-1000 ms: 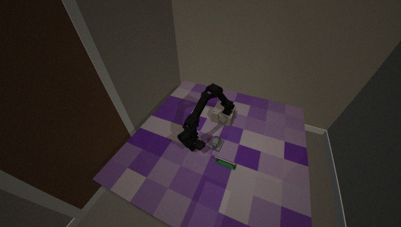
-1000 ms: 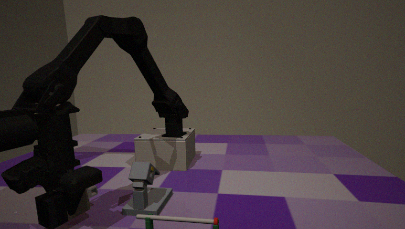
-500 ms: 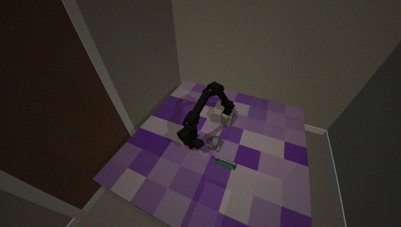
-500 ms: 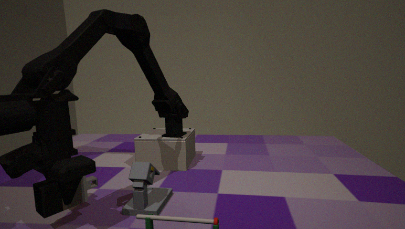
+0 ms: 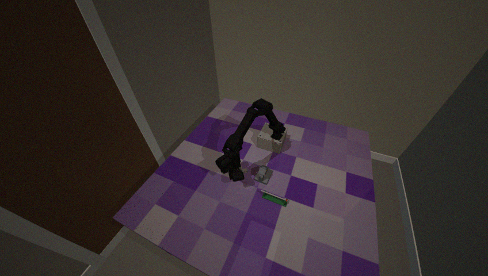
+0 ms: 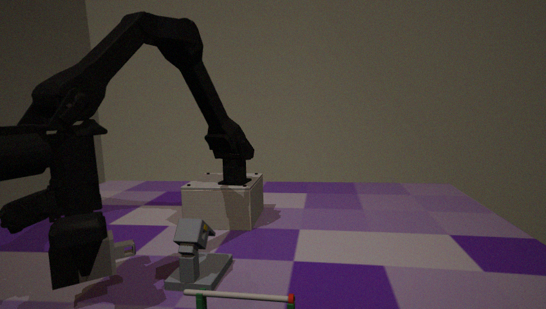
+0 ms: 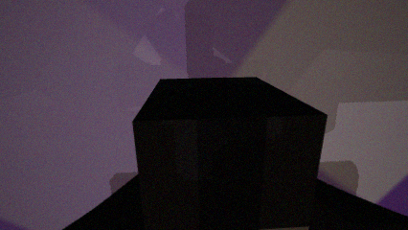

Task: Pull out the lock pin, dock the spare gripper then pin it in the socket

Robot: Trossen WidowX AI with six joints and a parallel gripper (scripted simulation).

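Now: the spare gripper 2 cm above my gripper tip, 1 cm to the left of it and 1 cm behind it. Also, from my gripper tip: grey mount: 13 cm to the left, 10 cm behind; then green rack: 26 cm to the left, 3 cm below, 1 cm behind.
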